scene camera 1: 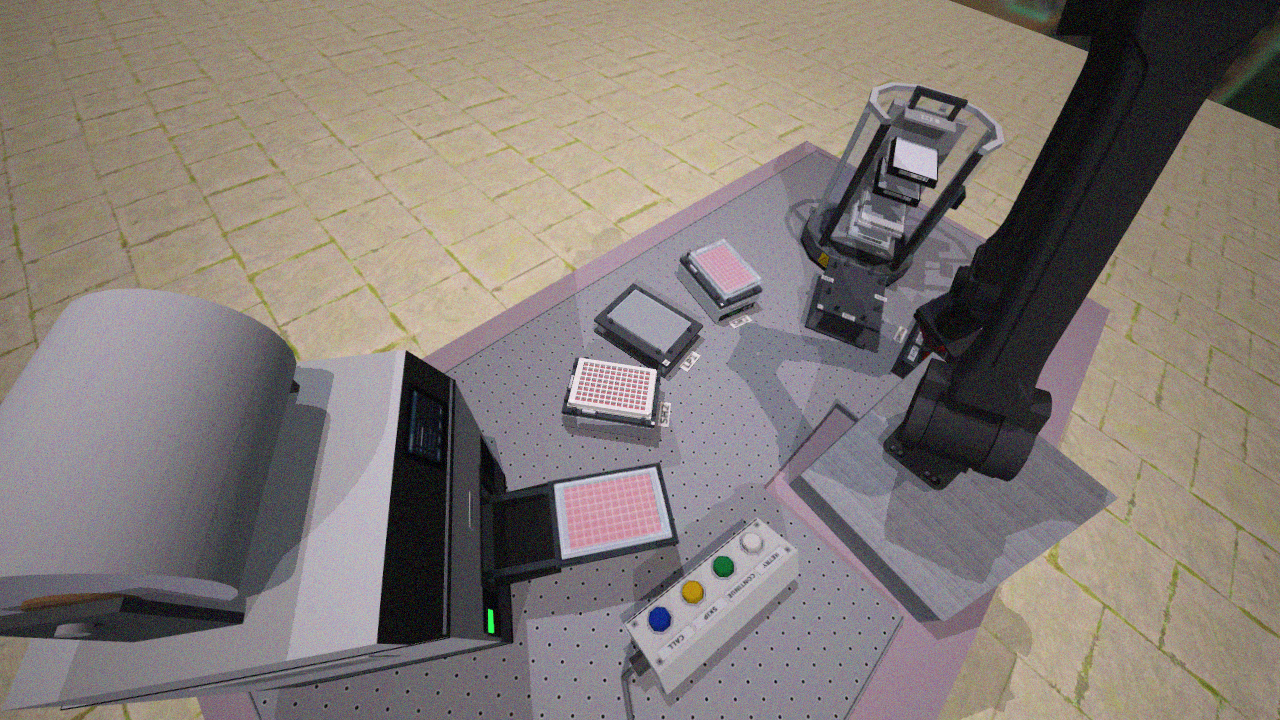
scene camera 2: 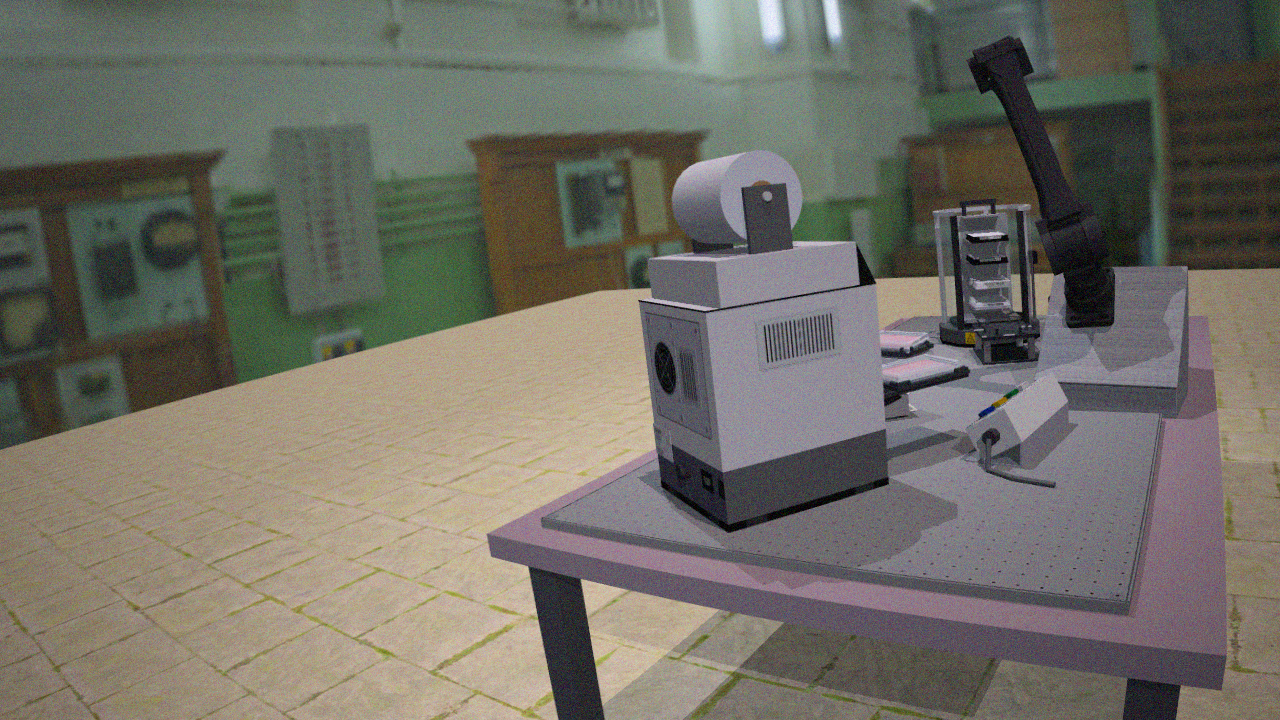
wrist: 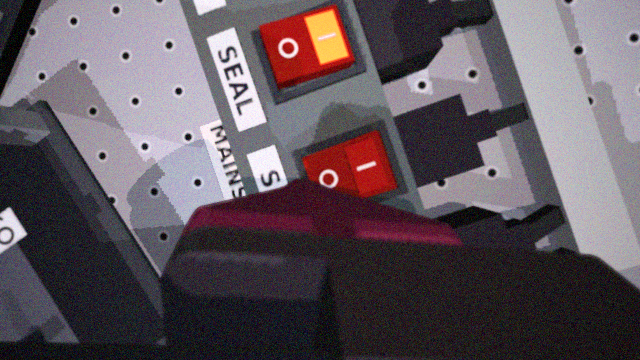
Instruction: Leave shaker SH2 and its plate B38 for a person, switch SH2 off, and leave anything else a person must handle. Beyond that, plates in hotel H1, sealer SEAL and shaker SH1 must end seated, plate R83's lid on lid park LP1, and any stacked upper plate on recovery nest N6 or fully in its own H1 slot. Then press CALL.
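Frame: origin at the arm's base, x ahead, y left, z up, level; centimetres.
Where they show: gripper, fingertip midpoint: (scene camera 1: 927, 339) (wrist: 300, 194); arm's base, origin of the base link: (scene camera 1: 940, 434) (scene camera 2: 1091, 299).
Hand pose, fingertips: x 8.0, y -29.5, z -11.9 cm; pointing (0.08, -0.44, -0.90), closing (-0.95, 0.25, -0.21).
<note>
Each offset is from my fingertips to the centre of the thing. "spot": to the spot under its first point.
In the wrist view my gripper (wrist: 300, 194) is shut and empty. Its dark maroon tip sits at the O side of a red rocker switch @(spot: dx -2.1, dy -0.8, dz +0.6 cm) (wrist: 351, 166) on the grey mains strip @(dx -4.9, dy -3.6, dz -1.8 cm) (wrist: 293, 114). This switch is unlit; its label starts with S and the rest is hidden by my fingers. The SEAL switch @(dx -1.2, dy -5.5, dz +0.1 cm) (wrist: 306, 44) above it is lit orange on its I side. In scene camera 1 my arm (scene camera 1: 959, 322) leans over the strip at the table's right edge. A pink plate @(dx +35.8, dy +19.7, dz +2.2 cm) (scene camera 1: 723, 270) sits on a shaker. The hotel (scene camera 1: 902, 179) (scene camera 2: 976, 272) holds several plates.
The sealer @(dx +26.8, dy +89.7, dz +18.3 cm) (scene camera 1: 352, 500) (scene camera 2: 766, 372) has its drawer out with a pink plate @(dx +13.6, dy +67.1, dz +7.4 cm) (scene camera 1: 612, 510) on it. A pink-welled plate @(dx +28.9, dy +53.7, dz +1.7 cm) (scene camera 1: 612, 389) and a grey-topped plate @(dx +36.5, dy +38.9, dz -0.3 cm) (scene camera 1: 647, 325) lie mid-table. The button box @(dx -1.9, dy +62.7, dz -0.3 cm) (scene camera 1: 712, 607) stands at the front. Black plugs @(dx -5.7, dy -1.2, dz -2.3 cm) (wrist: 436, 143) sit right of the switches.
</note>
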